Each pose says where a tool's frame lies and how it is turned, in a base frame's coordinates. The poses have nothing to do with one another.
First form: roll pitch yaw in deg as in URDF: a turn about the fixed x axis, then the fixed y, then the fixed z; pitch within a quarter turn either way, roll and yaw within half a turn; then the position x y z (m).
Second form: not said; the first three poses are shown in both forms.
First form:
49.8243 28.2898 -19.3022 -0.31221 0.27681 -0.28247
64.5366 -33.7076 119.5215 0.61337 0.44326 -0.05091
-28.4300 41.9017 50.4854 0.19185 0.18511 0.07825
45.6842 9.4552 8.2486 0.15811 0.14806 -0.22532
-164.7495 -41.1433 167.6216 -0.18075 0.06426 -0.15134
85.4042 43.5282 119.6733 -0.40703 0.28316 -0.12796
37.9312 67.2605 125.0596 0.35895 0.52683 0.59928
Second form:
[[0.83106 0.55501 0.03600 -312.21], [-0.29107 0.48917 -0.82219 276.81], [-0.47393 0.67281 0.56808 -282.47], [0 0 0 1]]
[[-0.40991 -0.12723 0.90321 613.37], [0.72388 -0.64785 0.23727 443.26], [0.55495 0.75107 0.35765 -50.91], [0 0 0 1]]
[[0.47357 -0.88073 0.00641 191.85], [0.57419 0.31425 0.75601 185.11], [-0.66785 -0.35435 0.65453 78.25], [0 0 0 1]]
[[0.97621 0.01609 0.21623 158.11], [0.14152 0.70825 -0.69163 148.06], [-0.16428 0.70578 0.68912 -225.32], [0 0 0 1]]
[[-0.73556 0.03778 -0.67641 -180.75], [0.16143 0.97946 -0.12085 64.26], [0.65794 -0.19809 -0.72655 -151.34], [0 0 0 1]]
[[-0.35893 -0.40947 0.83875 -407.03], [0.62996 0.55680 0.54141 283.16], [-0.68871 0.72270 0.05809 -127.96], [0 0 0 1]]
[[-0.22204 -0.97130 0.08531 358.95], [0.31641 0.01099 0.94856 526.83], [-0.92227 0.23761 0.30488 599.28], [0 0 0 1]]

